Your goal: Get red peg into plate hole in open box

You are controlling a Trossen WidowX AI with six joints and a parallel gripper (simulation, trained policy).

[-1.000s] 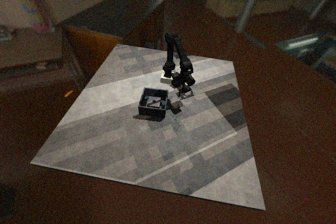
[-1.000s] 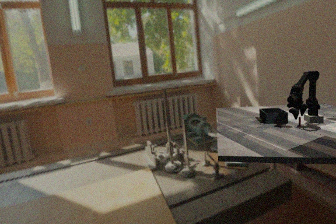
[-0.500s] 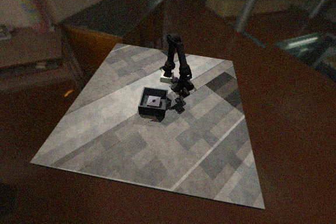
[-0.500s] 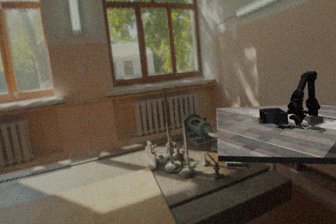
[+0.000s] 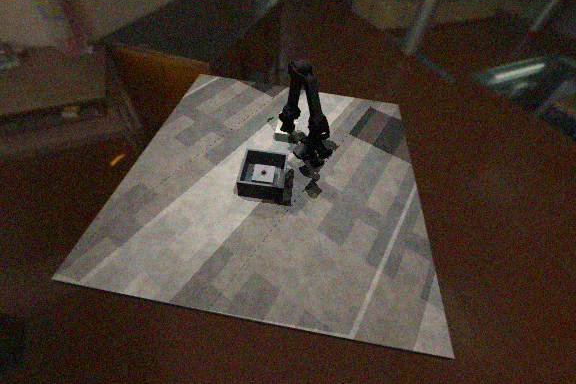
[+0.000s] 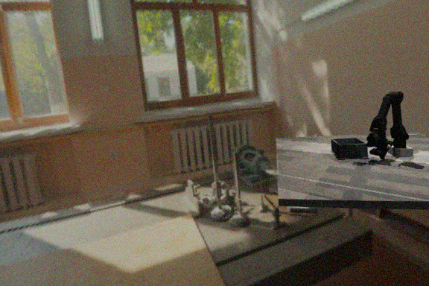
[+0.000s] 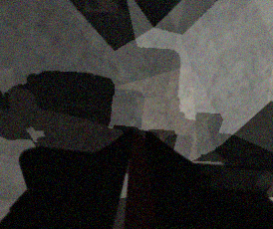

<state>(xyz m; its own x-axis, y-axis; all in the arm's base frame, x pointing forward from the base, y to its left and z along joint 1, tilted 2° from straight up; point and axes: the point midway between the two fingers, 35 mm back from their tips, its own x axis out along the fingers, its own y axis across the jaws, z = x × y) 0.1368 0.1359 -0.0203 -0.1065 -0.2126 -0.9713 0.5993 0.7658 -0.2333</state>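
My gripper tip is now 19 cm short of the pale plate, 13 cm to the left of it and 4 cm below it. From my gripper tip the other things lie so: dark box 19 cm ahead, 13 cm to the right, 2 cm above; red peg 3 cm above, 1 cm to the left.
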